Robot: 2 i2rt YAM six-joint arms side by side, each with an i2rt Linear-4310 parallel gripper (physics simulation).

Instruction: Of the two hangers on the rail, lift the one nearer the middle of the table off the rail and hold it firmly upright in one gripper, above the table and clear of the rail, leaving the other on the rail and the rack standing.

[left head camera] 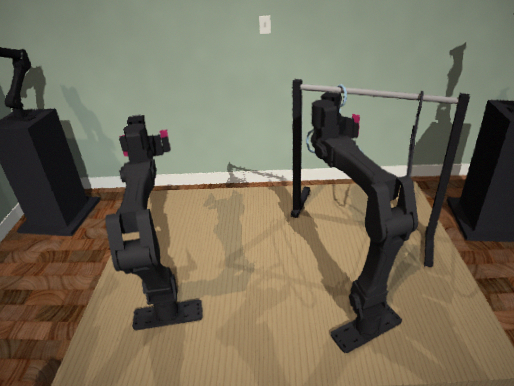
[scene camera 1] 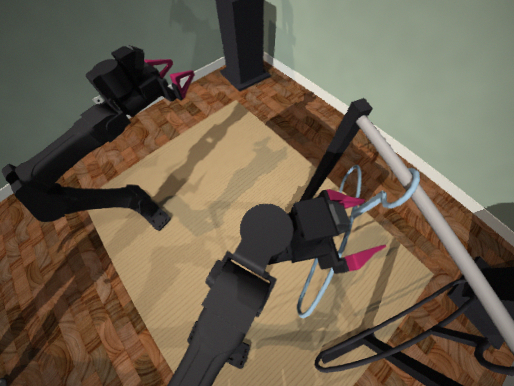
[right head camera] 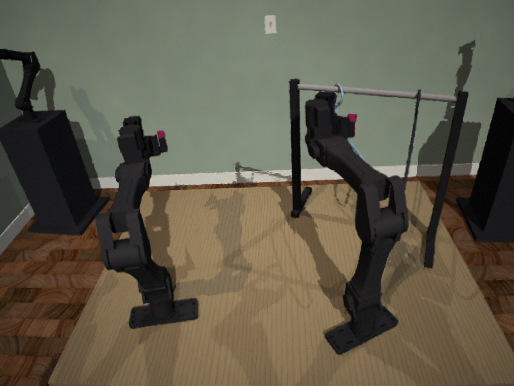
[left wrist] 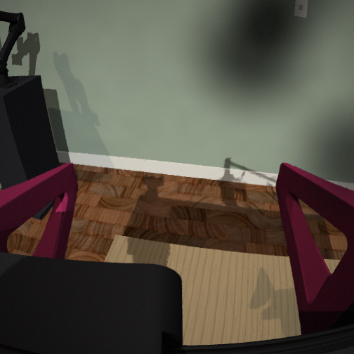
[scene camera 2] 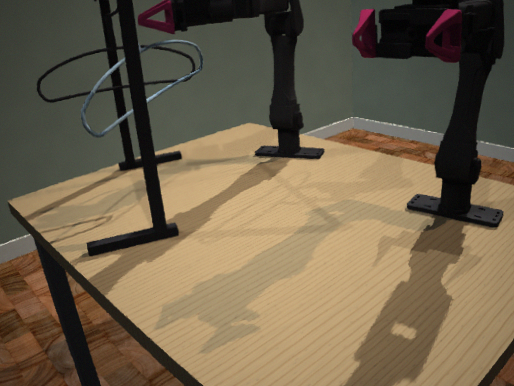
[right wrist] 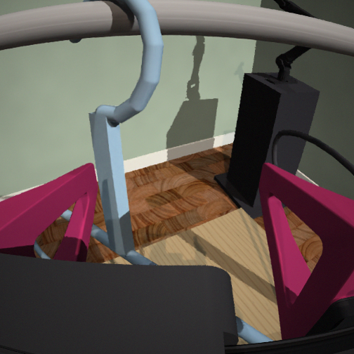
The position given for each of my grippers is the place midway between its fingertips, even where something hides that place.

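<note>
Scene camera 2 shows my left gripper [scene camera 2: 388,40]. In scene camera 1: my left gripper again [scene camera 1: 182,66], my right gripper [scene camera 1: 373,222] and a light blue hanger [scene camera 1: 381,197]. The right head camera shows a black rack [right head camera: 461,99]; the left head camera view shows the rack too [left head camera: 462,102]. In the left wrist view is my left gripper [left wrist: 176,174]; the light blue hanger is out of frame in the left wrist view, and the black rack is out of frame in the left wrist view. The right wrist view shows my right gripper [right wrist: 177,174].
</note>
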